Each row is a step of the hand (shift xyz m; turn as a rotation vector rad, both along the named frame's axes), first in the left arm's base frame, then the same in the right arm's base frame.
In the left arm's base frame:
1: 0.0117 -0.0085 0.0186 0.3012 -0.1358 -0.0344
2: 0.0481 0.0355 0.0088 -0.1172 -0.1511 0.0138
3: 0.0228 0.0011 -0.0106 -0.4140 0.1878 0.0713
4: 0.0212 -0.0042 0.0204 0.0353 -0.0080 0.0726
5: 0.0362 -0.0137 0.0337 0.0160 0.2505 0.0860
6: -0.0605 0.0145 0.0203 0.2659 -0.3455 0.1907
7: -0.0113 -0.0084 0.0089 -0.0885 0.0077 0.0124
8: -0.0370 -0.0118 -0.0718 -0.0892 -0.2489 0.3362
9: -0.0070 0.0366 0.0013 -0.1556 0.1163 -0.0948
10: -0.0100 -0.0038 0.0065 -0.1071 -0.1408 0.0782
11: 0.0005 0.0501 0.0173 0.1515 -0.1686 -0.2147
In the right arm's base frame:
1: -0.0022 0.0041 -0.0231 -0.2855 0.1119 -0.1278
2: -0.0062 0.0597 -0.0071 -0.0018 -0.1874 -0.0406
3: -0.0196 0.0157 0.0020 0.4059 -0.1505 0.1560
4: -0.0049 0.0140 -0.0258 0.0120 0.0266 -0.0757
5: -0.0126 0.0192 -0.0459 0.1748 0.1968 0.0333
6: 0.0574 -0.0301 0.0088 -0.2587 -0.0377 -0.3976
7: 0.0073 -0.0129 -0.0075 0.0673 -0.0553 0.0214
8: -0.0215 -0.0417 0.0668 0.0989 -0.2036 -0.3629
9: 0.0255 0.0210 0.0173 0.1128 -0.0368 0.1807
10: 0.0077 -0.0090 -0.0039 0.0320 -0.1664 -0.0933
11: 0.0367 0.0375 0.0074 -0.3050 -0.0348 0.0569

